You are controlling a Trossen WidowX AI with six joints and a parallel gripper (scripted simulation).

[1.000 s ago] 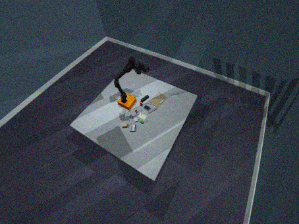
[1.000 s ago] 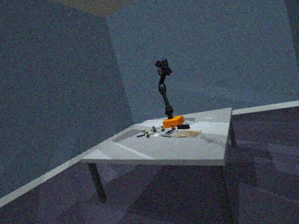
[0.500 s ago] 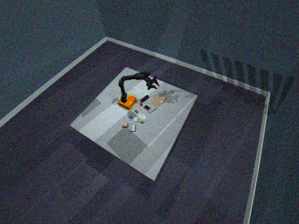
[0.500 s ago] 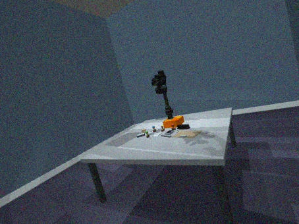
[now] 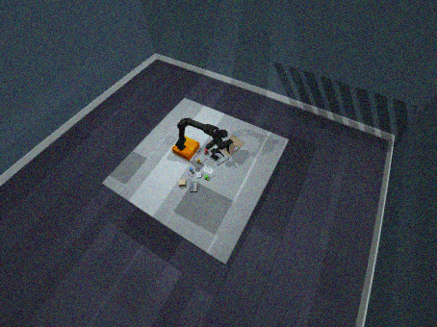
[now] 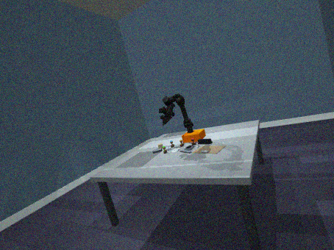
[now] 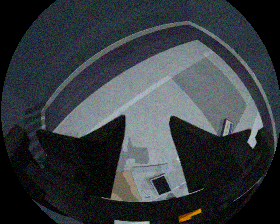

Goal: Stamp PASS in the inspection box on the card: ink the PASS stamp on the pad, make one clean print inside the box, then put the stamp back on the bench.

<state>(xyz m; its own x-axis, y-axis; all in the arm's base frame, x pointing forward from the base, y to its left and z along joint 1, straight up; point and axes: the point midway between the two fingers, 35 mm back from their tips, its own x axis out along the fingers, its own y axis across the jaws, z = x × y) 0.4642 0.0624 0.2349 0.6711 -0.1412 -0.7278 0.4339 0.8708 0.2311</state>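
Right now my gripper tip is 11 cm past the green-knob stamp, 16 cm to the left of it and 27 cm above it. Round my gripper tip: dark rectangular pad (19 cm behind, 7 cm to the left, 28 cm below); then white card (16 cm behind, 7 cm to the right, 29 cm below); then red-knobbed stamp (29 cm behind, 6 cm to the left, 27 cm below).
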